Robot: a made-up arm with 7 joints. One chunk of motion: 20 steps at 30 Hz.
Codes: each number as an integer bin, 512 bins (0 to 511) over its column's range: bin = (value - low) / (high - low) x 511, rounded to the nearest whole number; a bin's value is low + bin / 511 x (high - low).
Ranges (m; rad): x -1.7..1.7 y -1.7..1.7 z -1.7..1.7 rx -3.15..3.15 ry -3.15..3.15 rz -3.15..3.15
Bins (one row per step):
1: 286 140 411 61 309 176
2: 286 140 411 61 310 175
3: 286 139 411 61 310 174
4: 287 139 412 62 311 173
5: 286 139 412 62 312 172
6: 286 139 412 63 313 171
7: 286 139 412 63 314 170
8: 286 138 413 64 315 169
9: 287 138 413 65 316 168
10: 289 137 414 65 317 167
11: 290 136 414 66 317 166
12: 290 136 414 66 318 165
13: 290 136 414 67 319 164
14: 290 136 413 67 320 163
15: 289 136 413 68 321 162
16: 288 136 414 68 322 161
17: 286 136 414 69 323 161
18: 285 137 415 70 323 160
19: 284 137 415 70 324 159
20: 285 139 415 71 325 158
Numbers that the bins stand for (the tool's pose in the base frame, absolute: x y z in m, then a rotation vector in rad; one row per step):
1: 0.2029 -0.7685 1.0346 -2.3979 0.6596 -0.9801
2: 0.2029 -0.7685 1.0346 -2.3979 0.6719 -0.9925
3: 0.2029 -0.7751 1.0346 -2.3979 0.6719 -1.0048
4: 0.2096 -0.7751 1.0413 -2.3856 0.6842 -1.0171
5: 0.2029 -0.7751 1.0413 -2.3856 0.6966 -1.0295
6: 0.2029 -0.7751 1.0413 -2.3733 0.7089 -1.0418
7: 0.2029 -0.7751 1.0413 -2.3733 0.7212 -1.0541
8: 0.2029 -0.7818 1.0479 -2.3610 0.7336 -1.0664
9: 0.2096 -0.7818 1.0479 -2.3486 0.7459 -1.0788
10: 0.2229 -0.7885 1.0546 -2.3486 0.7582 -1.0911
11: 0.2295 -0.7951 1.0546 -2.3363 0.7582 -1.1034
12: 0.2295 -0.7951 1.0546 -2.3363 0.7705 -1.1158
13: 0.2295 -0.7951 1.0546 -2.3240 0.7829 -1.1281
14: 0.2295 -0.7951 1.0479 -2.3240 0.7952 -1.1404
15: 0.2229 -0.7951 1.0479 -2.3116 0.8075 -1.1527
16: 0.2162 -0.7951 1.0546 -2.3116 0.8199 -1.1651
17: 0.2029 -0.7951 1.0546 -2.2993 0.8322 -1.1651
18: 0.1963 -0.7885 1.0613 -2.2870 0.8322 -1.1774
19: 0.1896 -0.7885 1.0613 -2.2870 0.8445 -1.1897
20: 0.1963 -0.7751 1.0613 -2.2747 0.8568 -1.2021

